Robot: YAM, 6 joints.
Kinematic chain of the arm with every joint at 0, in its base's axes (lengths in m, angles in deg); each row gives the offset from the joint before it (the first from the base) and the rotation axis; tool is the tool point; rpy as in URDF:
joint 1: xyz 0 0 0.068 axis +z
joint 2: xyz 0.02 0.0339 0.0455 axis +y
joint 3: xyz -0.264 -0.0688 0 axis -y
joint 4: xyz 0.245 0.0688 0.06 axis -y
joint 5: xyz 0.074 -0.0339 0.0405 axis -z
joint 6: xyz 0.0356 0 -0.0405 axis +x
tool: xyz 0 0 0 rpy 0 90 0
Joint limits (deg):
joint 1: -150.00..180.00
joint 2: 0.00..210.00
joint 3: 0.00..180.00
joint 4: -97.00..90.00
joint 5: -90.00..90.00
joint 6: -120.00..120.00
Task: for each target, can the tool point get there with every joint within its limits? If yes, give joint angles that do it. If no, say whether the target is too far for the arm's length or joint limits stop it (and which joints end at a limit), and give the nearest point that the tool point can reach.
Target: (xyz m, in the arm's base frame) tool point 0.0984 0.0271 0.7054
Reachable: yes | joints 13.26 97.88 151.73 63.51 -6.07 -20.14
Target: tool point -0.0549 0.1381 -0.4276
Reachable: no: joint limits stop it (at a limit: joint 2) | nearest point -0.0601 0.1512 -0.3700 | short by 0.059 m
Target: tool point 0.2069 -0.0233 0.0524
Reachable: yes | joints -15.42 104.22 24.31 2.20 -66.28 87.20
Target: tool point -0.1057 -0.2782 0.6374
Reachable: yes | joints 65.75 49.04 153.06 0.57 30.18 -61.35
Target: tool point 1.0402 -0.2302 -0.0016
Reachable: no: too far | nearest point 0.6269 -0.1387 0.0450 | short by 0.426 m
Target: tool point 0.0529 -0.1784 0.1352
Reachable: yes | joints -83.75 73.77 22.81 -14.62 -68.50 10.60
